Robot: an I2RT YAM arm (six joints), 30 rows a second.
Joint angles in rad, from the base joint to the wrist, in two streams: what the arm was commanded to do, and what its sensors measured. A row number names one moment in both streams.
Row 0, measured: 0.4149 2.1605 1.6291 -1.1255 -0.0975 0.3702
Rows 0 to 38, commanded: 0.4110 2.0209 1.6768 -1.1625 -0.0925 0.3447; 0.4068 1.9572 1.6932 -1.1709 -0.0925 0.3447; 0.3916 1.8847 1.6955 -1.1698 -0.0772 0.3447; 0.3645 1.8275 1.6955 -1.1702 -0.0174 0.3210; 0.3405 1.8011 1.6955 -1.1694 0.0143 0.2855; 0.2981 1.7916 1.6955 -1.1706 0.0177 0.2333; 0.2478 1.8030 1.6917 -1.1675 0.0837 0.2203; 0.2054 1.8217 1.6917 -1.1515 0.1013 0.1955; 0.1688 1.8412 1.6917 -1.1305 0.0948 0.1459; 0.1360 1.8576 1.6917 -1.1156 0.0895 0.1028; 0.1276 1.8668 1.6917 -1.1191 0.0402 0.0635; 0.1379 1.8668 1.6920 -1.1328 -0.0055 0.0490; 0.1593 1.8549 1.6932 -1.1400 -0.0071 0.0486; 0.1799 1.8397 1.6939 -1.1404 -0.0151 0.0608; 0.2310 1.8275 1.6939 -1.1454 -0.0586 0.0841; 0.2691 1.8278 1.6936 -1.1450 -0.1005 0.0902; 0.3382 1.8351 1.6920 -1.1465 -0.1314 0.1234; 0.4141 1.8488 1.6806 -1.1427 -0.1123 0.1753; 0.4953 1.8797 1.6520 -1.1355 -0.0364 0.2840; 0.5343 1.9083 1.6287 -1.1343 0.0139 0.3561; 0.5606 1.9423 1.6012 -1.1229 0.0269 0.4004; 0.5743 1.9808 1.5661 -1.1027 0.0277 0.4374; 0.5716 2.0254 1.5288 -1.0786 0.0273 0.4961; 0.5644 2.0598 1.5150 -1.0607 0.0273 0.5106; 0.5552 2.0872 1.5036 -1.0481 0.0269 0.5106; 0.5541 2.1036 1.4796 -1.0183 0.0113 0.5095; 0.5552 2.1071 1.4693 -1.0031 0.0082 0.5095; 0.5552 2.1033 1.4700 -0.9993 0.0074 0.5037; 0.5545 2.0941 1.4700 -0.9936 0.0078 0.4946; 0.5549 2.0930 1.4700 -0.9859 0.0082 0.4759; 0.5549 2.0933 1.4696 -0.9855 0.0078 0.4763; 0.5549 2.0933 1.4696 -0.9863 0.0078 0.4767; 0.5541 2.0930 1.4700 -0.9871 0.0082 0.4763; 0.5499 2.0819 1.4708 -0.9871 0.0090 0.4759; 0.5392 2.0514 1.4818 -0.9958 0.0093 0.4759; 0.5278 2.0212 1.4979 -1.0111 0.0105 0.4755; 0.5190 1.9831 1.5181 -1.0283 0.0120 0.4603; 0.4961 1.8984 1.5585 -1.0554 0.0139 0.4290; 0.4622 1.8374 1.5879 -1.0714 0.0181 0.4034
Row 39, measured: 0.5133 2.0041 1.5059 -1.0447 -0.0006 0.4583
